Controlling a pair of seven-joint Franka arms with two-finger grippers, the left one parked.
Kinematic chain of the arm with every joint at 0, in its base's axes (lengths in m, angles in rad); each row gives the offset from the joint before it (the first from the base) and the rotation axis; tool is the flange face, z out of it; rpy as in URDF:
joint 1: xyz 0 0 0.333 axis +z
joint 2: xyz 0 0 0 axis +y
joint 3: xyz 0 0 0.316 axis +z
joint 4: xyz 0.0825 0 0 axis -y
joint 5: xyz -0.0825 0 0.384 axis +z
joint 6: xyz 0 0 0 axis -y
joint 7: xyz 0.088 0 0 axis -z
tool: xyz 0 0 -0.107 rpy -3.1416 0 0
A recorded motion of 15 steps. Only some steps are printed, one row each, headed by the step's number.
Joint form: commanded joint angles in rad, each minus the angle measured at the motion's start. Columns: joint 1, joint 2, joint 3, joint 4, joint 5, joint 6, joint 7.
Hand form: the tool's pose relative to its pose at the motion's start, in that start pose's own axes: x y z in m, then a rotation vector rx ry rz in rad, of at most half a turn. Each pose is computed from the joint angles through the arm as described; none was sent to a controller.
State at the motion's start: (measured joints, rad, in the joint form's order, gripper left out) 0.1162 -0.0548 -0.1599 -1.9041 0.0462 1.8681 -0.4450
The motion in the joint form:
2: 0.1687 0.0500 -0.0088 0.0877 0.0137 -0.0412 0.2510
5: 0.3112 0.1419 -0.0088 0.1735 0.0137 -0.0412 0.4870
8: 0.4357 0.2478 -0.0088 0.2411 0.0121 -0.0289 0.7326
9: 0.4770 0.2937 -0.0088 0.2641 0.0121 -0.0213 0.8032
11: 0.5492 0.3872 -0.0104 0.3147 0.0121 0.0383 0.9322
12: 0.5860 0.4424 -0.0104 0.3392 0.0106 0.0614 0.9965
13: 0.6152 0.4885 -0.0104 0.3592 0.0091 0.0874 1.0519
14: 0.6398 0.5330 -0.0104 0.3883 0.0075 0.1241 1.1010
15: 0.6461 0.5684 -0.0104 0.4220 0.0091 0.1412 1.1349
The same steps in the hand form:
2: 0.0464 -0.0807 -0.0062 0.0117 -0.0085 0.0933
5: 0.0892 -0.1586 0.0097 -0.0009 -0.0225 0.1863
8: 0.1200 -0.2343 0.0438 -0.0242 -0.0496 0.3064
9: 0.1292 -0.2610 0.0620 -0.0363 -0.0630 0.3353
11: 0.1493 -0.3100 0.0951 -0.0509 -0.0403 0.3911
12: 0.1565 -0.3362 0.1190 -0.0643 -0.0423 0.4163
13: 0.1618 -0.3575 0.1392 -0.0736 -0.0371 0.4400
14: 0.1692 -0.3771 0.1535 -0.0730 -0.0119 0.4606
15: 0.1773 -0.3849 0.1611 -0.0697 0.0053 0.4854

